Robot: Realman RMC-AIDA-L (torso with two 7-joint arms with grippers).
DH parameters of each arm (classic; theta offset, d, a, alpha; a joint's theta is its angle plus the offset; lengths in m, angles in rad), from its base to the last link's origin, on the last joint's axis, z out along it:
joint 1: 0 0.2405 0 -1.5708
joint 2: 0 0 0 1.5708
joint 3: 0 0.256 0 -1.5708
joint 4: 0 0 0 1.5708
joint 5: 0 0.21 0 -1.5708
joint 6: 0 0 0 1.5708
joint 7: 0 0.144 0 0
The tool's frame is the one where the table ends.
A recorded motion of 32 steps. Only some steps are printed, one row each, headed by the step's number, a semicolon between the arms.
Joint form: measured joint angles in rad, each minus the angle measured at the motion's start. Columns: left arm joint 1, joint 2, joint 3, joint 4, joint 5, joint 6, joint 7; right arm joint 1, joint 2, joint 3, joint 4, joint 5, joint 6, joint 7.
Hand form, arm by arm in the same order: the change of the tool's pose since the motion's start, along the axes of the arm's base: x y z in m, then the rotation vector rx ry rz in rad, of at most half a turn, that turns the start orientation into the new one. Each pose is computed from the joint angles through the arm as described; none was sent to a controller.
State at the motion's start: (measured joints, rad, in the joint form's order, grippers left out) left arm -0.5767 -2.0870 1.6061 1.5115 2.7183 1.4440 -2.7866; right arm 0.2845 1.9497 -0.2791 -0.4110 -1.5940 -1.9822 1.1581
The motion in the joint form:
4: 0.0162 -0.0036 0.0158 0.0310 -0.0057 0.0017 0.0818; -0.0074 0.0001 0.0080 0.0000 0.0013 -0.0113 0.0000
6: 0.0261 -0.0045 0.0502 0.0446 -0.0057 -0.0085 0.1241; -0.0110 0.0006 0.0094 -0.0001 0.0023 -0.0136 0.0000
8: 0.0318 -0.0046 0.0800 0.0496 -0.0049 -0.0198 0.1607; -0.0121 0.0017 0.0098 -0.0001 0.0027 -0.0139 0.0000
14: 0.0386 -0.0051 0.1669 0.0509 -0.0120 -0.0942 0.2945; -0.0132 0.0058 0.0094 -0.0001 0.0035 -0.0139 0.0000
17: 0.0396 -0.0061 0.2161 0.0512 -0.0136 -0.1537 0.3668; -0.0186 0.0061 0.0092 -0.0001 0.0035 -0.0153 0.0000
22: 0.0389 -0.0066 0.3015 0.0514 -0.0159 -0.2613 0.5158; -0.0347 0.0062 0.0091 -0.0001 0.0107 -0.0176 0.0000
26: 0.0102 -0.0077 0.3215 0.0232 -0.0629 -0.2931 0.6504; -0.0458 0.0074 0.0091 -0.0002 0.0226 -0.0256 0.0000
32: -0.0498 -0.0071 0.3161 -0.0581 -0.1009 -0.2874 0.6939; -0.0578 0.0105 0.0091 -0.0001 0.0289 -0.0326 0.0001
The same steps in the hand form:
4: 0.0038 -0.0048 -0.0014 -0.0427 0.0213 -0.0834; 0.0011 -0.0035 0.0013 0.0070 0.0054 0.0005
6: 0.0066 -0.0092 -0.0068 -0.0757 0.0428 -0.1425; 0.0017 -0.0049 0.0015 0.0088 0.0071 -0.0013
8: 0.0083 -0.0125 -0.0119 -0.1048 0.0630 -0.1923; 0.0018 -0.0053 0.0012 0.0092 0.0085 -0.0023
14: 0.0181 -0.0180 -0.0292 -0.1819 0.1085 -0.3814; 0.0015 -0.0058 -0.0003 0.0085 0.0126 -0.0032
17: 0.0262 -0.0199 -0.0391 -0.2092 0.1269 -0.4983; 0.0026 -0.0077 -0.0004 0.0081 0.0132 -0.0072
22: 0.0413 -0.0246 -0.0559 -0.2584 0.1679 -0.7246; 0.0060 -0.0129 0.0005 0.0145 0.0164 -0.0210
26: 0.0507 -0.0261 -0.0659 -0.3272 0.1843 -0.8610; 0.0074 -0.0170 0.0017 0.0246 0.0235 -0.0241
32: 0.0499 -0.0205 -0.0743 -0.3889 0.1993 -0.8747; 0.0089 -0.0216 0.0014 0.0291 0.0303 -0.0293

